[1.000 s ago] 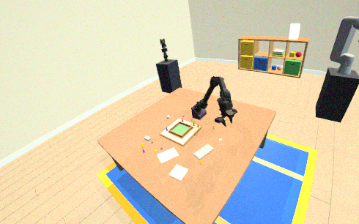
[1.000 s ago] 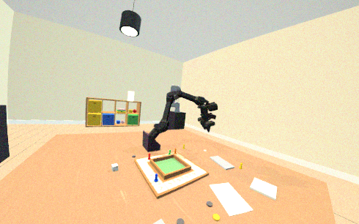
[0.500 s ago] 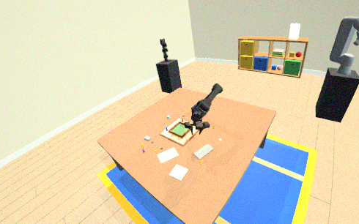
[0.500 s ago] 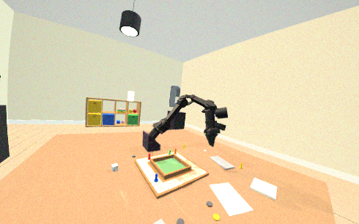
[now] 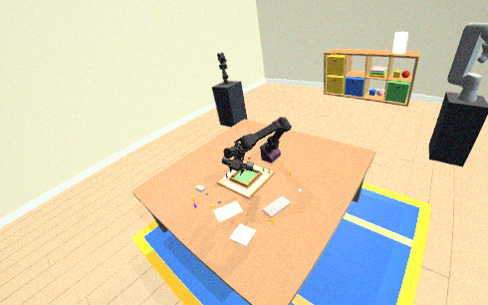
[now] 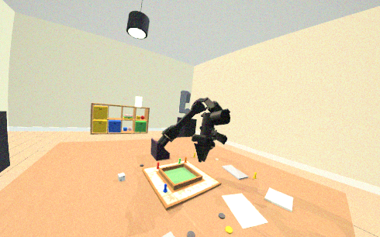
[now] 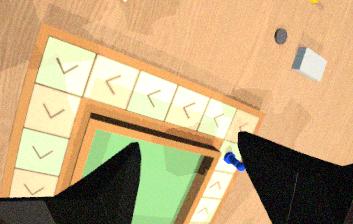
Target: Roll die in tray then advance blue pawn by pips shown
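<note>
The white die is 27 cm to the right of my gripper tip, 21 cm behind it and 11 cm below it. From my gripper tip the other things lie so: blue pawn: 14 cm to the right, 10 cm below, 4 cm behind; green tray: 12 cm below, 11 cm behind, 3 cm to the right; green pawn: 22 cm behind, 10 cm below, 5 cm to the left.
</note>
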